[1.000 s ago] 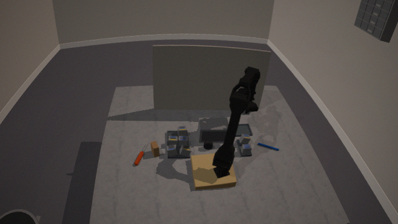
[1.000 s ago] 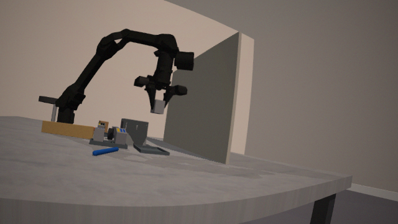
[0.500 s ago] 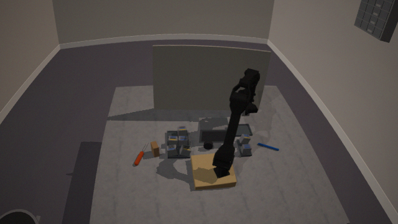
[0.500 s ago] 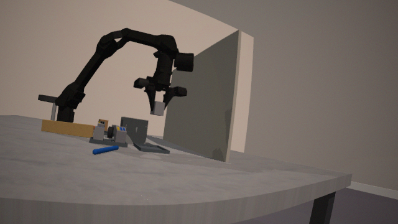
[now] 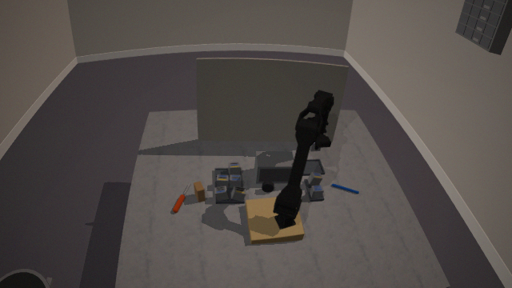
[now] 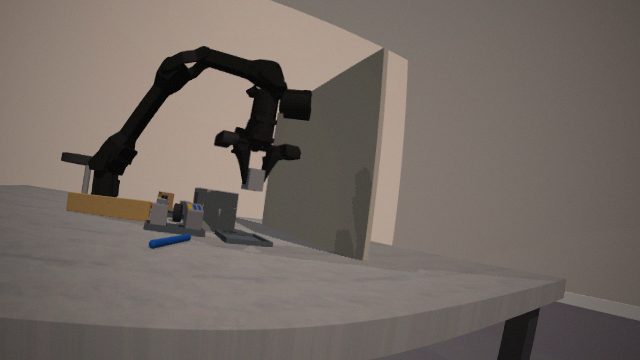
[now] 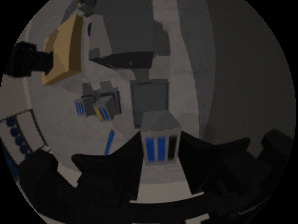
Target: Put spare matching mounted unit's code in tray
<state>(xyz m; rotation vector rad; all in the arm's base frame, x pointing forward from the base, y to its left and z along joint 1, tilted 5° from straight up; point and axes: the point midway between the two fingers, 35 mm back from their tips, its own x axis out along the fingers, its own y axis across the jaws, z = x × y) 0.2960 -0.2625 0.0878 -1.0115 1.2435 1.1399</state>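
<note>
Now: the dark tray 10 mm behind my gripper tip and 120 mm below it. Also, from my gripper tip: grey mounted unit: 200 mm to the left, 70 mm below; blue pen: 190 mm behind, 100 mm to the right, 110 mm below; grey spare unit: 20 mm above.
</note>
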